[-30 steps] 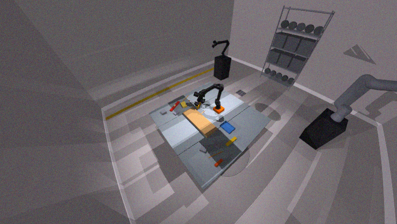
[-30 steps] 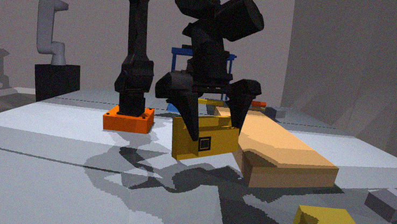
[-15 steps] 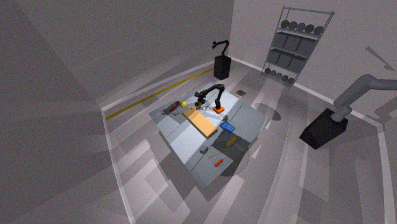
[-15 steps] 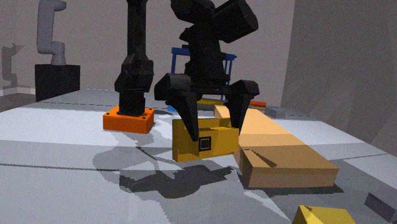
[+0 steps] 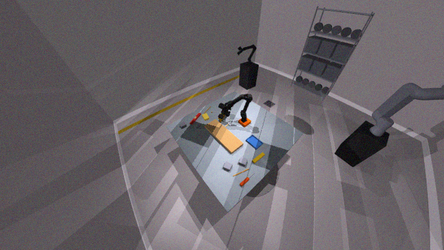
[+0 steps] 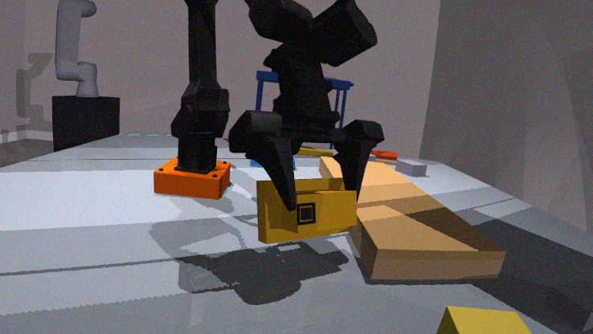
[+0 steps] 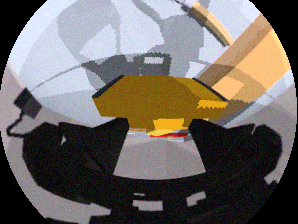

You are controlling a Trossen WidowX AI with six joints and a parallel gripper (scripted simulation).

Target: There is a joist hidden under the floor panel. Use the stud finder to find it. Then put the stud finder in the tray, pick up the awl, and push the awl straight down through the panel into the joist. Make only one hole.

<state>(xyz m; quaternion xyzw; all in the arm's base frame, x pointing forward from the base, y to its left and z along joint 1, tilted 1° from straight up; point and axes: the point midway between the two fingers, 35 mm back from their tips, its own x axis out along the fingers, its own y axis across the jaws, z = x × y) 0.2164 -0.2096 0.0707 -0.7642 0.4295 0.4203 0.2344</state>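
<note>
Right now my gripper tip is 10 mm past the yellow stud finder. The rest, counted from my gripper tip: awl 30 mm behind, 130 mm to the left, 70 mm below; green square light 20 mm behind, 20 mm to the right; yellow block 140 mm ahead, 170 mm to the right, 60 mm below.
</note>
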